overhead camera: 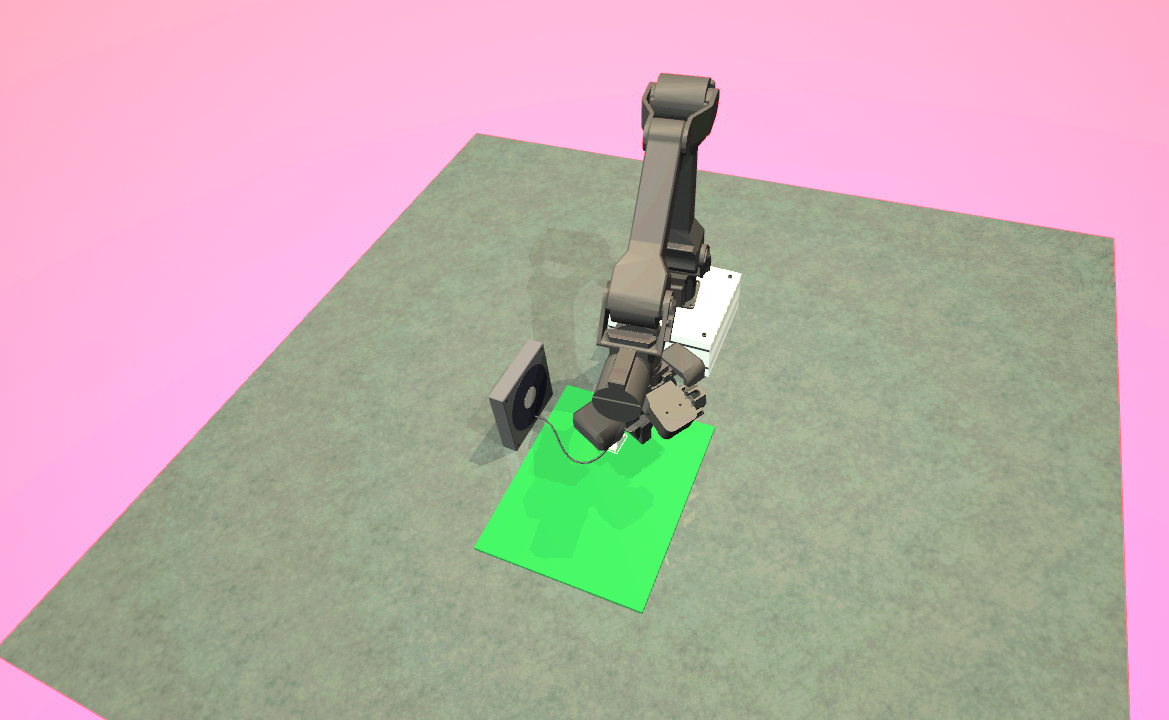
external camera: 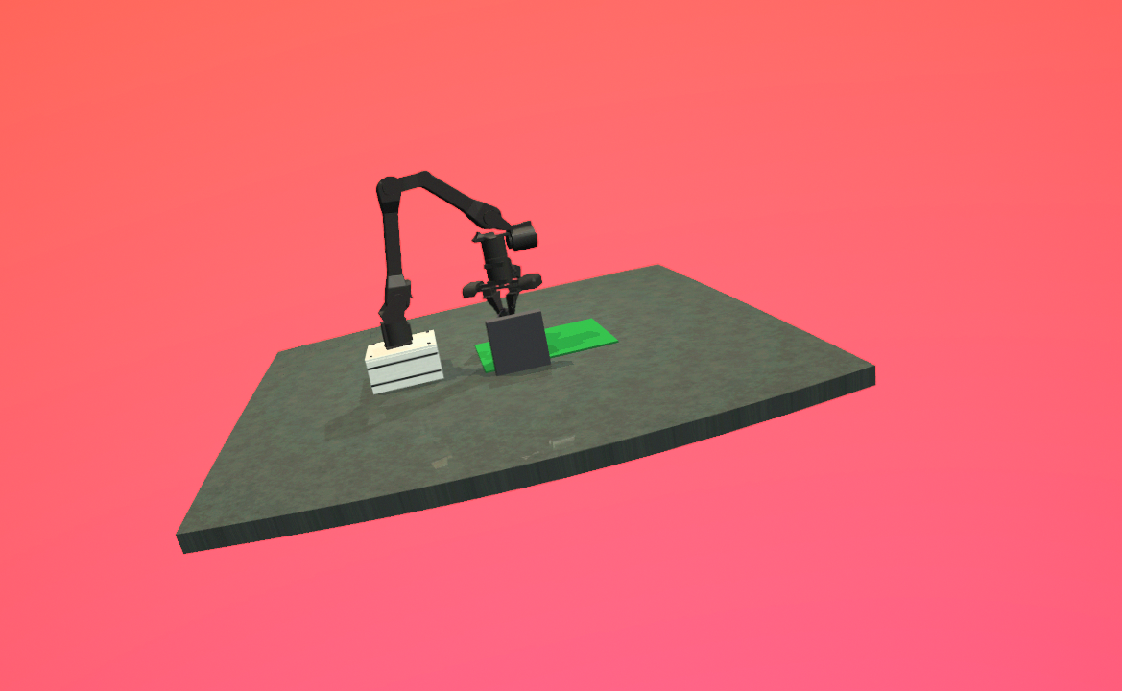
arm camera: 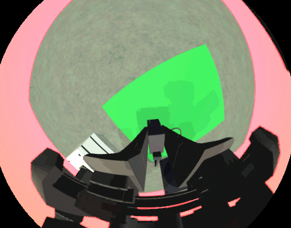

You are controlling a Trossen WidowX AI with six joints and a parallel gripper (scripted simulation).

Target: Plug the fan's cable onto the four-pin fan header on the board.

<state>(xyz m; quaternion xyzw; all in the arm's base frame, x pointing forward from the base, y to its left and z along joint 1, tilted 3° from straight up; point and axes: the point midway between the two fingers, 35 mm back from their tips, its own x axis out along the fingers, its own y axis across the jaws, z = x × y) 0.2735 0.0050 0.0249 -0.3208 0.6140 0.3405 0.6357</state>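
The green board lies 60 mm ahead of my gripper tip, 50 mm to the right of it and 80 mm below it. From my gripper tip the other things lie so: fan cable plug: 10 mm above; fan: 30 mm behind, 180 mm to the right, 10 mm below.
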